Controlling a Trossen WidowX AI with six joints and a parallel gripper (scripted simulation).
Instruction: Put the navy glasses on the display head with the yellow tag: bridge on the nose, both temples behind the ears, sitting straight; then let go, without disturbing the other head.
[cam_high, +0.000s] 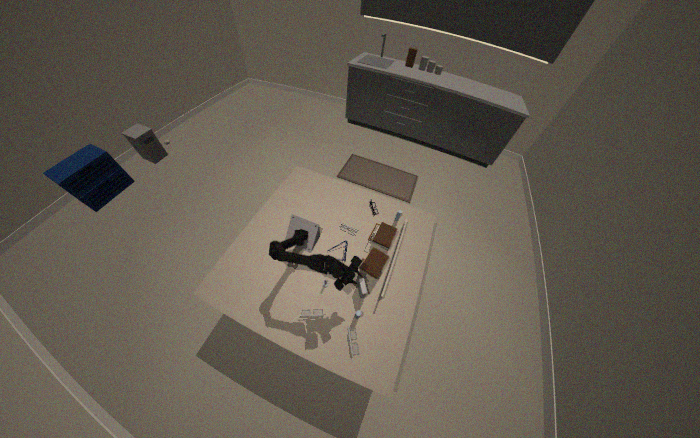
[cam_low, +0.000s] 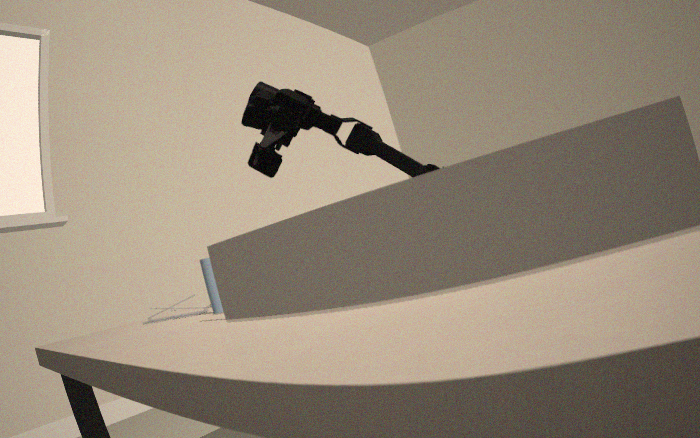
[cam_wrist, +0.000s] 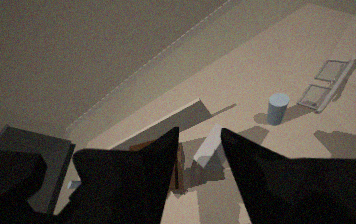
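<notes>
My gripper tip is 190 mm past the pale round post, 10 mm to the left of it and 220 mm above it. Also, from my gripper tip: display head: 30 mm ahead, 200 mm to the left, 190 mm below; then white block: 30 mm ahead, 20 mm to the left, 190 mm below; then upright board: 170 mm ahead, 300 mm to the left, 190 mm below.
</notes>
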